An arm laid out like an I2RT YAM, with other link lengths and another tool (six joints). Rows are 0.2 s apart.
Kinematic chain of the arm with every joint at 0, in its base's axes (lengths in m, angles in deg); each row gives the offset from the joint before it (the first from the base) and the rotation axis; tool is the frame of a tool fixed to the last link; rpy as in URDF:
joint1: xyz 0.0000 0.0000 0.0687 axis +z
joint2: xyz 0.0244 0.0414 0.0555 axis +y
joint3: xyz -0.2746 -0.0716 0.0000 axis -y
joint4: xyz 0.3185 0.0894 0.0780 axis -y
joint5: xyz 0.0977 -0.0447 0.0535 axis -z
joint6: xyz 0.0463 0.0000 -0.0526 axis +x
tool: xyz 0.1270 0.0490 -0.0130 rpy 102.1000 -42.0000 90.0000
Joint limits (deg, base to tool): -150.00..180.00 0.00..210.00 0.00..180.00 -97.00..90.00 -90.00..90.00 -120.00..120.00
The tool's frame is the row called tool.
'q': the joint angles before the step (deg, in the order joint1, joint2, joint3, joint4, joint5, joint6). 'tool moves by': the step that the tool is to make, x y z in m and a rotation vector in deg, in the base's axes. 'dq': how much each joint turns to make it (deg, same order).
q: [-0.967 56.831 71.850 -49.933 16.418 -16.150]
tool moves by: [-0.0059 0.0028 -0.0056 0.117 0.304 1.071]
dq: [0.002 -1.433 -1.600 0.010 -0.940 -0.543]
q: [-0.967 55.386 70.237 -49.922 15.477 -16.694]
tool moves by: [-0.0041 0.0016 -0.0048 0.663 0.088 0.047]
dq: [-0.003 -1.100 -1.330 -0.009 -0.422 0.530]
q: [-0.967 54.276 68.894 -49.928 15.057 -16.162]
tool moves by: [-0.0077 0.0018 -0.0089 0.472 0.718 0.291]
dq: [0.001 -1.614 -1.920 -0.473 -0.504 0.211]
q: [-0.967 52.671 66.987 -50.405 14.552 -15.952]
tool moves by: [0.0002 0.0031 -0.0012 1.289 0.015 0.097]
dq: [0.011 0.024 -0.133 -0.128 -0.831 1.020]
